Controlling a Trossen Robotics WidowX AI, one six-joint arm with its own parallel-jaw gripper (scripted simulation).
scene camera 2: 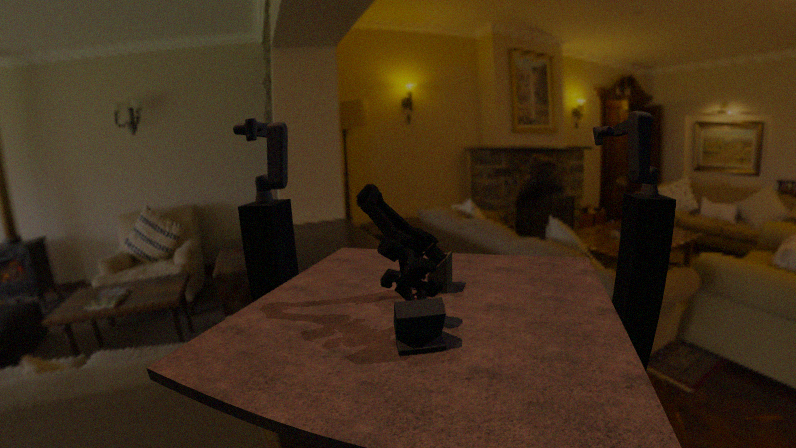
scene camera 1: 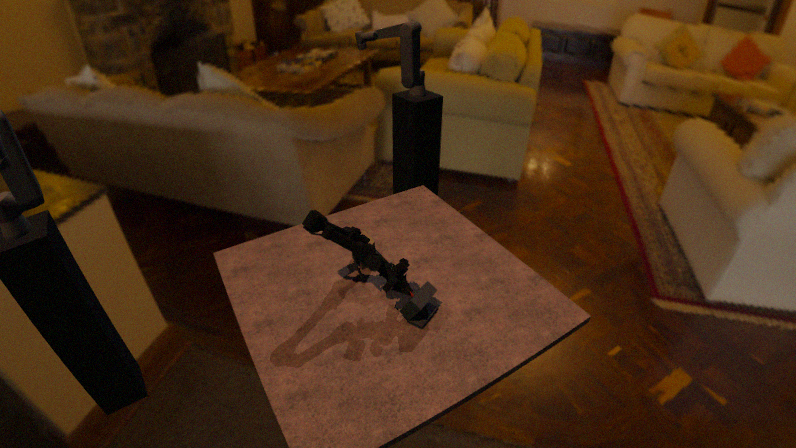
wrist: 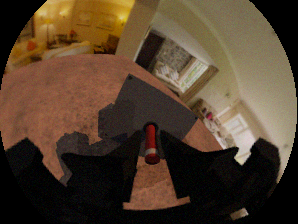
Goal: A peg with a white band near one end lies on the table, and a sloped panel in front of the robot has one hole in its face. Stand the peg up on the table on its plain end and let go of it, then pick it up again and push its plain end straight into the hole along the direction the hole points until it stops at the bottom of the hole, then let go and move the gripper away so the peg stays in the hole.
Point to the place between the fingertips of my gripper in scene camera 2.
417, 306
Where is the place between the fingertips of my gripper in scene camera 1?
At 411, 293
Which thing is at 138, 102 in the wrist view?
A sloped panel.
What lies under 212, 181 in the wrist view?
My gripper.
